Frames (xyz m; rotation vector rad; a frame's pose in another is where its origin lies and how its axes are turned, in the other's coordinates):
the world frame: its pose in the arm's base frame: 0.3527 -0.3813 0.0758 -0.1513 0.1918 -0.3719
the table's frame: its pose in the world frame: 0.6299 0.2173 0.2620 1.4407 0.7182 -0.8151
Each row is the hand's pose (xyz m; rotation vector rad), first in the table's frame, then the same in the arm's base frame.
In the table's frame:
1: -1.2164 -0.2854 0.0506 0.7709 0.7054 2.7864
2: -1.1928 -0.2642 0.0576 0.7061 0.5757 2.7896
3: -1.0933 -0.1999 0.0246 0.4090 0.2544 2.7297
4: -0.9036 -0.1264 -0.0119 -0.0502 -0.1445 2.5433
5: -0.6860 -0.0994 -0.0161 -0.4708 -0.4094 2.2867
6: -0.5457 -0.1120 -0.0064 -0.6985 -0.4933 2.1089
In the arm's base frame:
1: 0.4129 0.0659 1.1609 1.3668 -1.3984 1.4417
2: 0.4359 0.0455 1.1502 1.2964 -1.4123 1.3539
3: 0.5355 0.0227 1.0818 1.0830 -1.3351 1.1013
4: 0.6726 -0.0306 0.9366 0.7641 -1.1495 0.7664
5: 0.7655 -0.1093 0.7542 0.4864 -0.9134 0.5072
6: 0.7946 -0.1627 0.6268 0.3547 -0.7462 0.3857

